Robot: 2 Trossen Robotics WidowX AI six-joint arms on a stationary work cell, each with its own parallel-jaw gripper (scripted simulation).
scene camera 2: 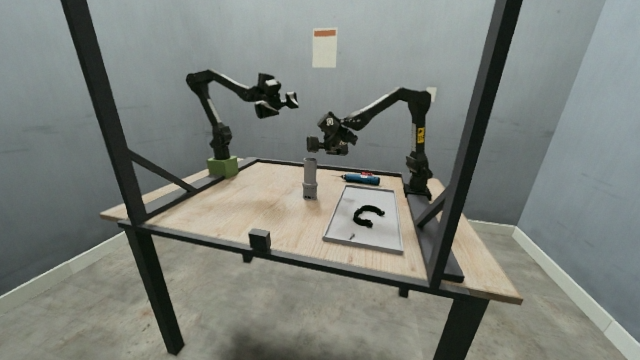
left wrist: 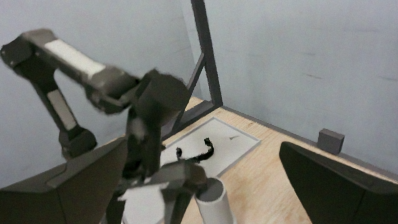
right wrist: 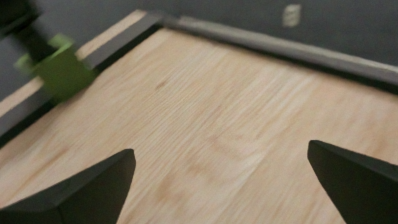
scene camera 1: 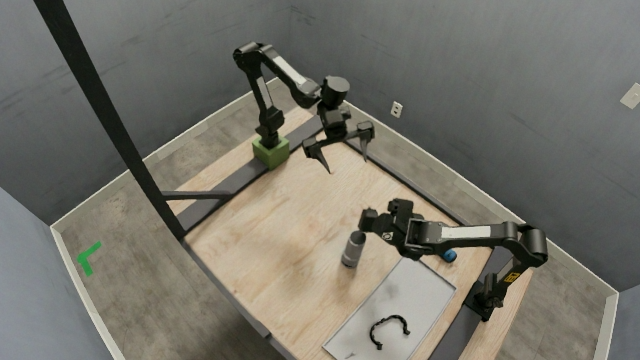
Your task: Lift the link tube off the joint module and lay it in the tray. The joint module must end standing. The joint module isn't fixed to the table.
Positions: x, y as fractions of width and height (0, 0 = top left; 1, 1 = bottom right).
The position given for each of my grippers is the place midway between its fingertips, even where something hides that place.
I see my left gripper (scene camera 1: 0.54, 0.47), my right gripper (scene camera 1: 0.60, 0.58) and a grey tray (scene camera 2: 0.60, 0.66).
My left gripper shows as well in scene camera 2 (scene camera 2: 0.45, 0.30) and in the left wrist view (left wrist: 0.51, 0.66). My right gripper also shows in the right wrist view (right wrist: 0.55, 0.68). The right wrist view does not show the grey tray: it is out of frame.
